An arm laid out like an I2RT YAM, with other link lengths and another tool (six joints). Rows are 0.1 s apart.
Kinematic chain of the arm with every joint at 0, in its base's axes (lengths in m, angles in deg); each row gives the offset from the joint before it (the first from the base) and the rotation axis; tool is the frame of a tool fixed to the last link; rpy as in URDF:
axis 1: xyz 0 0 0.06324 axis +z
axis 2: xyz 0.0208 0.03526 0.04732 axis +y
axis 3: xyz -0.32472 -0.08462 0 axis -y
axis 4: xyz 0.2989 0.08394 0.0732 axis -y
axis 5: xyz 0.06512 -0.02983 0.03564 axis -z
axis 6: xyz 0.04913 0 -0.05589 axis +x
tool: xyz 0.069 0.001 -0.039 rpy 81.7 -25.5 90
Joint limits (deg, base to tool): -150..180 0..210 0..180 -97..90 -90..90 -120..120
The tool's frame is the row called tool.
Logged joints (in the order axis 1, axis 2, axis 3, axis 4, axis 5, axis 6), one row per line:
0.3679, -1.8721, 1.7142, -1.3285, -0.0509, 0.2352
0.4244, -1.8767, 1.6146, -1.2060, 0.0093, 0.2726
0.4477, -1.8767, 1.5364, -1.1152, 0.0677, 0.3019
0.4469, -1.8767, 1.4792, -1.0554, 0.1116, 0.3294
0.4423, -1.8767, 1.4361, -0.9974, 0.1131, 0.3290
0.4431, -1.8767, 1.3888, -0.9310, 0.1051, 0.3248
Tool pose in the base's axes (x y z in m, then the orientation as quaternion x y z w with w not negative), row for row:
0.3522, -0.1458, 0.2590, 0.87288, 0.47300, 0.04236, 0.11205
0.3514, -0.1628, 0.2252, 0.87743, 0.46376, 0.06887, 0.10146
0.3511, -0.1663, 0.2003, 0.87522, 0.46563, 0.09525, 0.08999
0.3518, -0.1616, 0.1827, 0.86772, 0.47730, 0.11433, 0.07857
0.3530, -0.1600, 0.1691, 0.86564, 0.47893, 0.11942, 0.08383
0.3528, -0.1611, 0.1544, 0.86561, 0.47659, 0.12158, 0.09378
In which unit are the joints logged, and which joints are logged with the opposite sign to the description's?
The joints are logged in radians. Opposite sign: axis 1, axis 2, axis 5, axis 6.
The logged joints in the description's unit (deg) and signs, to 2 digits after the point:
-21.08, 107.26, 98.22, -76.12, 2.92, -13.48
-24.32, 107.53, 92.51, -69.10, -0.53, -15.62
-25.65, 107.53, 88.03, -63.90, -3.88, -17.30
-25.61, 107.53, 84.75, -60.47, -6.39, -18.87
-25.34, 107.53, 82.28, -57.15, -6.48, -18.85
-25.39, 107.53, 79.57, -53.34, -6.02, -18.61

